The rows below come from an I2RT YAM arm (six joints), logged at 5 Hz.
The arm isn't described. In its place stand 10 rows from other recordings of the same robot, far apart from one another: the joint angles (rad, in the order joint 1, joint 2, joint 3, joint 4, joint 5, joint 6), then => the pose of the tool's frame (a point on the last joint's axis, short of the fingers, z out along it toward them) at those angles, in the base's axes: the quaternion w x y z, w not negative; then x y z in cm.
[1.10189, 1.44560, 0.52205, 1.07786, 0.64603, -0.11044] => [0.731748 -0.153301 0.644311 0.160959 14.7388 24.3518 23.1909]
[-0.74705, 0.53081, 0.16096, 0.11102, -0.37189, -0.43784] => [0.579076 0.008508 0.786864 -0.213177 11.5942 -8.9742 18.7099]
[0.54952, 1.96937, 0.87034, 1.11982, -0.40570, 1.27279] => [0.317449 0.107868 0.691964 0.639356 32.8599 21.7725 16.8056]
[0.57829, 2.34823, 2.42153, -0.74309, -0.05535, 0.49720] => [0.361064 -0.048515 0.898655 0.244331 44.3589 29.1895 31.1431]
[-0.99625, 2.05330, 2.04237, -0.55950, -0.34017, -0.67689] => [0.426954 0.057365 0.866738 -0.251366 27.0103 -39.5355 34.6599]
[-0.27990, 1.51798, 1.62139, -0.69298, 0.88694, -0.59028] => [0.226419 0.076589 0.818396 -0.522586 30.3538 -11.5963 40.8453]
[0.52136, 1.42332, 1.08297, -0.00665, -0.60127, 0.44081] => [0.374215 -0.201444 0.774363 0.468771 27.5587 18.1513 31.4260]
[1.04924, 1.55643, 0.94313, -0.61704, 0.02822, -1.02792] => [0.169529 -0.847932 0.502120 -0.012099 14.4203 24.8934 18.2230]
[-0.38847, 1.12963, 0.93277, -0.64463, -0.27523, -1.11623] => [0.345485 -0.375077 0.847410 -0.147830 21.7837 -7.8700 28.2424]
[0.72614, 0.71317, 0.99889, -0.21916, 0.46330, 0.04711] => [0.717418 -0.063362 0.682814 0.122723 11.8318 8.3789 41.9879]
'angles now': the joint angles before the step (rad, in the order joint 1, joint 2, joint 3, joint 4, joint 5, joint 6). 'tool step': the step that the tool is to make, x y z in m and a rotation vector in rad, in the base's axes. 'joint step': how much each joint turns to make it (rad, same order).
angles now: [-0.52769 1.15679 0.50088 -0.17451 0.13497 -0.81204]
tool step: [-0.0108 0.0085 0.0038 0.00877 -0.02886 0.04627]
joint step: [0.00120 -0.08714 -0.03395 -0.03066 -0.04692 -0.01795]
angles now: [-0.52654 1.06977 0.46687 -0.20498 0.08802 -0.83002]
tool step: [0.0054 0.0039 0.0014 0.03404 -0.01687 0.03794]
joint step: [0.02286 0.01223 0.01296 -0.00387 -0.03787 0.01529]
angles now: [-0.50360 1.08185 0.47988 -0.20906 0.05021 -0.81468]
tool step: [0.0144 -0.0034 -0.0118 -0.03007 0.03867 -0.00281]
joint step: [0.02634 0.10702 0.01023 0.07754 0.05260 -0.00920]
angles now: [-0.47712 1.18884 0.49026 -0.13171 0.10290 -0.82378]
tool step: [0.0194 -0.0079 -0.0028 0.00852 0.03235 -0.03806]
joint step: [0.01354 0.11674 0.07177 0.00807 0.03941 0.03431]
